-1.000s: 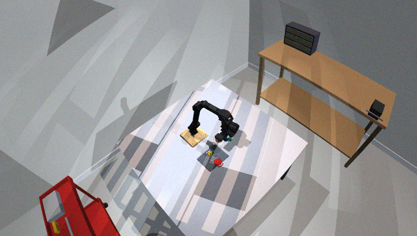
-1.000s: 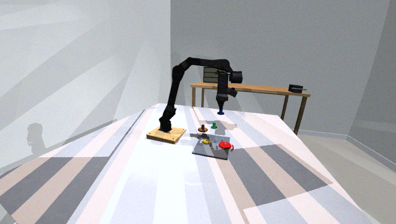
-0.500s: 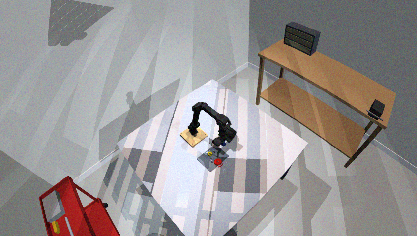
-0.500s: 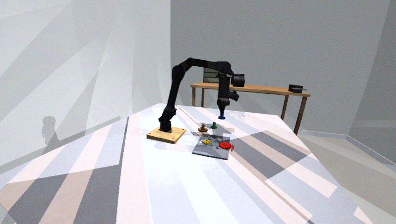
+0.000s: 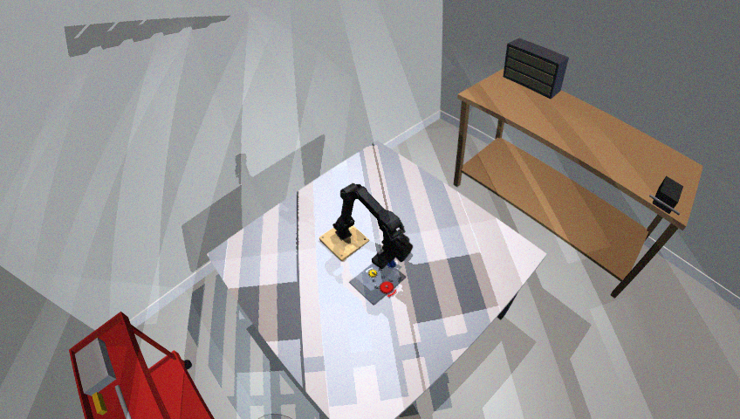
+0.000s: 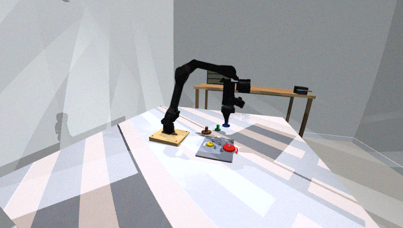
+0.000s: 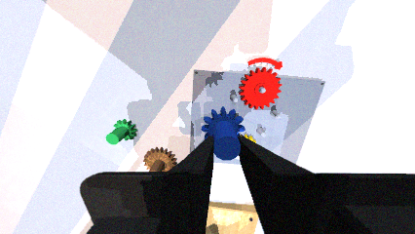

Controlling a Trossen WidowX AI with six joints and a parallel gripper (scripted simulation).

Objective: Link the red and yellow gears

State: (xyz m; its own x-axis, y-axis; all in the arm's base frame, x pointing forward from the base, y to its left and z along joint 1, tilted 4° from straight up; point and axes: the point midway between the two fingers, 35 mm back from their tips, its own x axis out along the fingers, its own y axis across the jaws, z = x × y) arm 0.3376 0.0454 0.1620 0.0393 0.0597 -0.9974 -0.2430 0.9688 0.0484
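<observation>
My gripper tip is 4 cm short of the red gear, 6 cm to the left of it and 12 cm above it. Round my gripper tip: blue gear 1 cm below; red arrow 8 cm ahead, 6 cm to the right, 12 cm below; yellow gear 6 cm behind, 7 cm to the right, 12 cm below.
</observation>
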